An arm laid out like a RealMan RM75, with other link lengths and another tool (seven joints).
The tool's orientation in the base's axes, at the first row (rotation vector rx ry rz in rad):
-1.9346, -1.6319, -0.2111
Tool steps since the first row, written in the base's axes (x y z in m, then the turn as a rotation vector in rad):
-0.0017, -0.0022, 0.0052, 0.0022, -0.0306, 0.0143
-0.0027, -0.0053, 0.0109, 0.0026, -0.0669, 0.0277
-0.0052, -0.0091, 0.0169, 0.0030, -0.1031, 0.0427
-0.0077, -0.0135, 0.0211, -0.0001, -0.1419, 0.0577
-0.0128, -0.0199, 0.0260, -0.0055, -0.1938, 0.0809
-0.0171, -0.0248, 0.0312, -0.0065, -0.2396, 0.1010
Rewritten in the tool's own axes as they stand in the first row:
0.0002, -0.0032, -0.0050, -0.0185, -0.0005, -0.0283
0.0001, -0.0058, -0.0110, -0.0427, -0.0020, -0.0585
-0.0008, -0.0099, -0.0172, -0.0660, -0.0041, -0.0899
-0.0031, -0.0133, -0.0224, -0.0924, -0.0093, -0.1218
-0.0074, -0.0193, -0.0284, -0.1264, -0.0184, -0.1668
-0.0100, -0.0247, -0.0342, -0.1558, -0.0228, -0.2070

